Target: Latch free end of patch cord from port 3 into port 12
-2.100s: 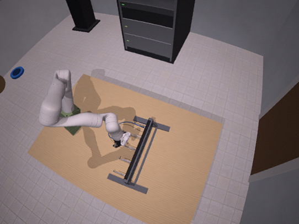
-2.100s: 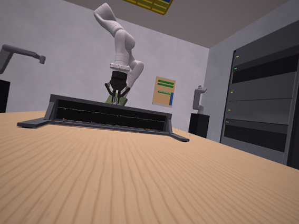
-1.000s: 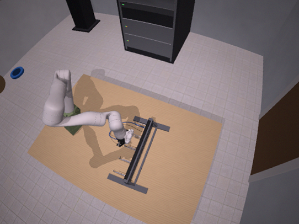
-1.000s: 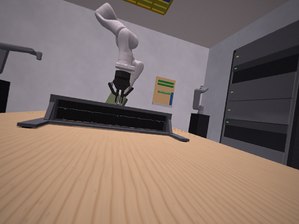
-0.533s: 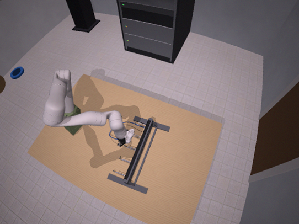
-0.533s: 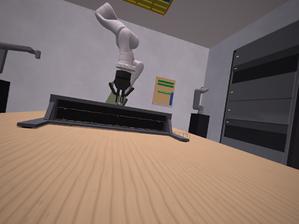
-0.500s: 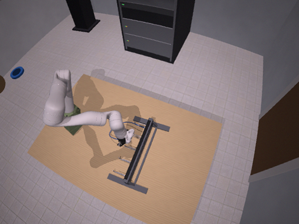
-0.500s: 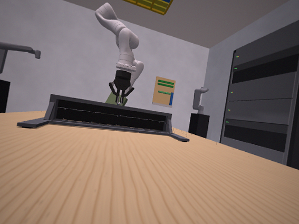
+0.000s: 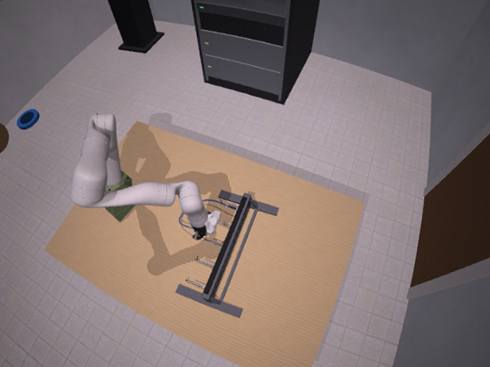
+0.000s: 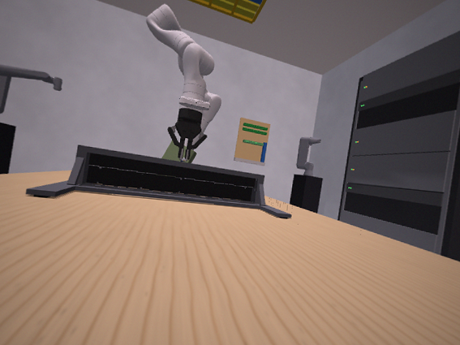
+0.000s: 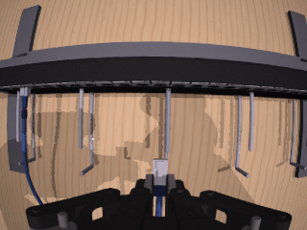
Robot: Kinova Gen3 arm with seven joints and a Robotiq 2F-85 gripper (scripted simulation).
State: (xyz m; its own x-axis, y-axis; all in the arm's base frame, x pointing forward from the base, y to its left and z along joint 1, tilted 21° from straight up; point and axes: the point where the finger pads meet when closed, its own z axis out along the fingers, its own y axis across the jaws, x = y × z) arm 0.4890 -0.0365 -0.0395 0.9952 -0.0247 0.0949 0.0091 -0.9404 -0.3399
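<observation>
My hand is 10 mm short of the plug and 10 mm above it.
</observation>
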